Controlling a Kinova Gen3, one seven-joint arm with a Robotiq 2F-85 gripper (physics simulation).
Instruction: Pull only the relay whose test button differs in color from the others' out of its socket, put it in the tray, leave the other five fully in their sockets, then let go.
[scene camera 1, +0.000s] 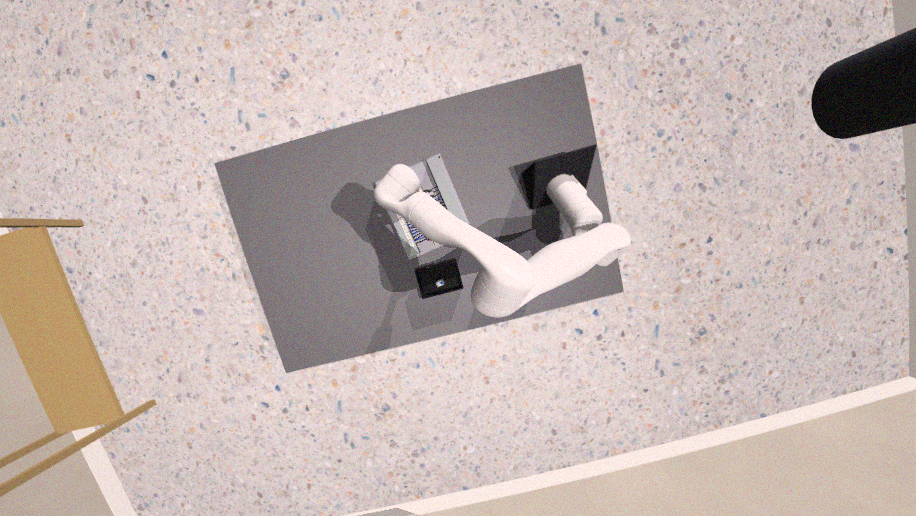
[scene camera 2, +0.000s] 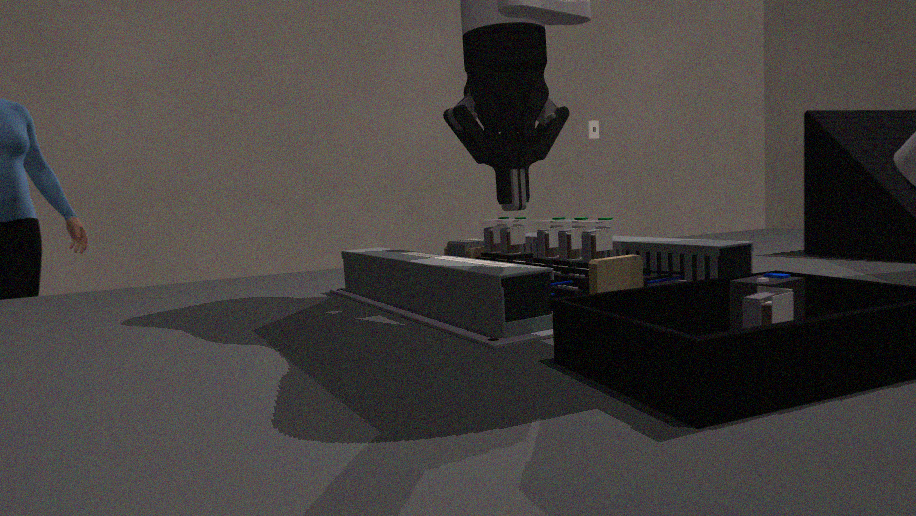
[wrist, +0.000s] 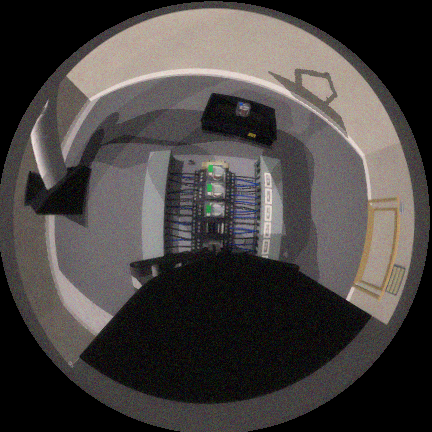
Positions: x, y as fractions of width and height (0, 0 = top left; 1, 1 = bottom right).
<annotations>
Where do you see my gripper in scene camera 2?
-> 0.56, 0.41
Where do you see a wired panel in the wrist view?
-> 0.56, 0.39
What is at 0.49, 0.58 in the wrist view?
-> My gripper.
</annotations>
